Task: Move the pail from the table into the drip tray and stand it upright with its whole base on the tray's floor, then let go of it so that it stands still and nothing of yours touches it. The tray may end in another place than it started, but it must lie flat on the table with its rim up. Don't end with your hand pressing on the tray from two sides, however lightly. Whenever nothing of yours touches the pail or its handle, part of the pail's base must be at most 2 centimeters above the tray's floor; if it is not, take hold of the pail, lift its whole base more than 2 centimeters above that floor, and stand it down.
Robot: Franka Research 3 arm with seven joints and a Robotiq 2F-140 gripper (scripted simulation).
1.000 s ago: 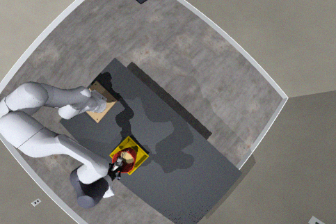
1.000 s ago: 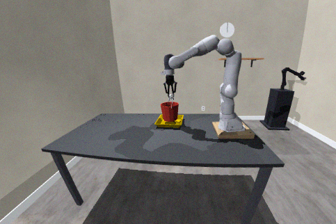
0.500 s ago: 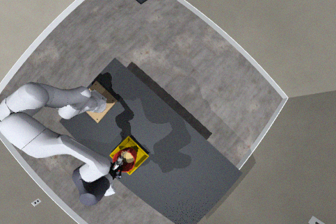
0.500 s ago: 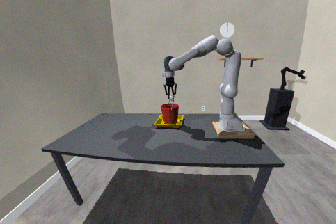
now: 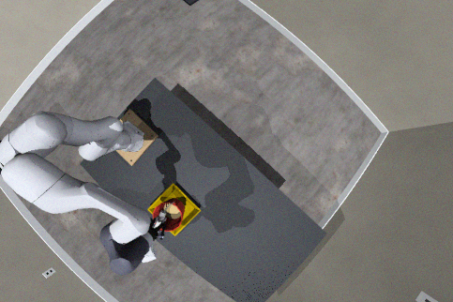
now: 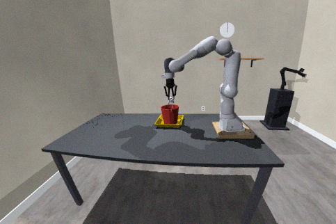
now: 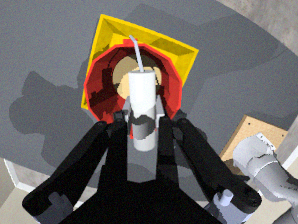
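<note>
The red pail lies 10 mm ahead of my hand and 90 mm below it. Also, from my hand: yellow drip tray: 20 mm ahead, 10 mm to the left, 230 mm below; then pail wire handle: 10 mm ahead, 30 mm below.
</note>
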